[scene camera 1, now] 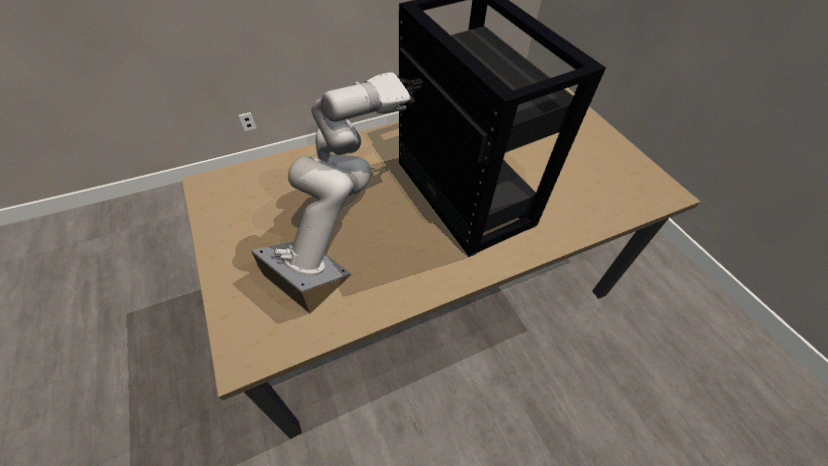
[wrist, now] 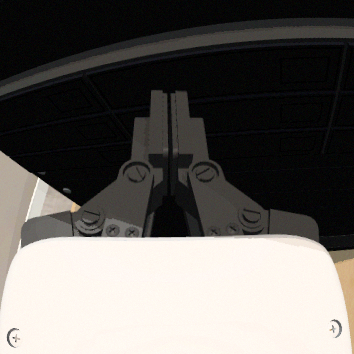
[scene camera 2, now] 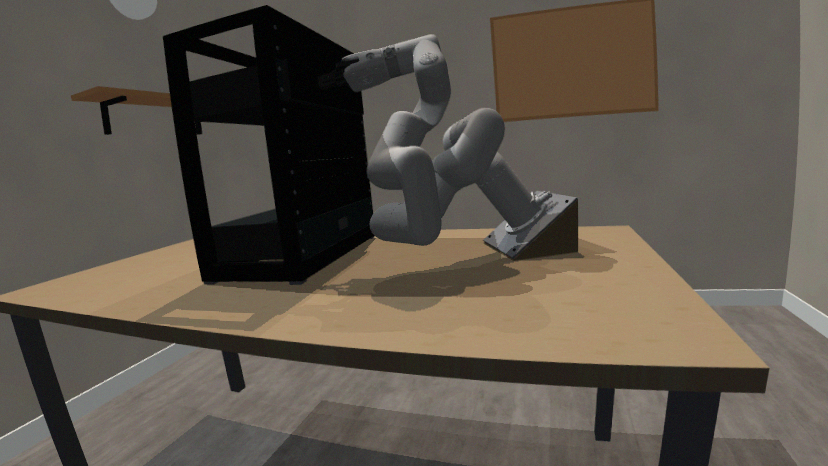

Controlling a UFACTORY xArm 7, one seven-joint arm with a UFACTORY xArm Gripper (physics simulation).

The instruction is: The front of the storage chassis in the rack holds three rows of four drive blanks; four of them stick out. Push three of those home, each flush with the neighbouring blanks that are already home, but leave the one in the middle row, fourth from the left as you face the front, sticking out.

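Pixels of known places: gripper, fingertip midpoint: (scene camera 1: 420, 84) (wrist: 167, 113) (scene camera 2: 319, 83); arm's base, link origin: (scene camera 1: 303, 263) (scene camera 2: 526, 218).
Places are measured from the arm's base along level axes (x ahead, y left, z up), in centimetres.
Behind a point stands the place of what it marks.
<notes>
The black rack (scene camera 1: 502, 173) @(x 71.9, y 10.7, z 6.2 cm) (scene camera 2: 188, 156) @(x 69.8, y 44.2, z 23.8 cm) stands on the table with its front toward the arm. In the wrist view the dark front of the chassis shows drive blanks (wrist: 305, 70) @(x 46.3, y 16.4, z 40.4 cm) in rows, parted by thin lines, below a grey curved-looking edge. It is too dark to tell which blanks stick out and which are flush. My gripper (scene camera 1: 420, 83) @(x 45.1, y 22.7, z 38.5 cm) (scene camera 2: 322, 81) @(x 45.1, y 22.7, z 38.5 cm) (wrist: 167, 113) @(x 45.1, y 22.7, z 38.5 cm) is shut and empty. Its fingertips are close to the upper part of the rack's front; whether they touch a blank cannot be told. The fingers hide part of the blanks behind them.
The wooden table (scene camera 1: 278, 341) @(x -11.9, y -18.8, z -7.7 cm) (scene camera 2: 608, 324) @(x -18.4, y 48.0, z -7.7 cm) carries the rack and the arm's wedge-shaped base (scene camera 1: 309, 289) @(x 0.3, y -12.0, z 3.9 cm) (scene camera 2: 556, 231) @(x -8.3, y 8.4, z -1.8 cm). Rack posts with screw holes flank the chassis front. A wall shelf (scene camera 2: 133, 97) and a brown board (scene camera 2: 573, 60) are on the walls.
</notes>
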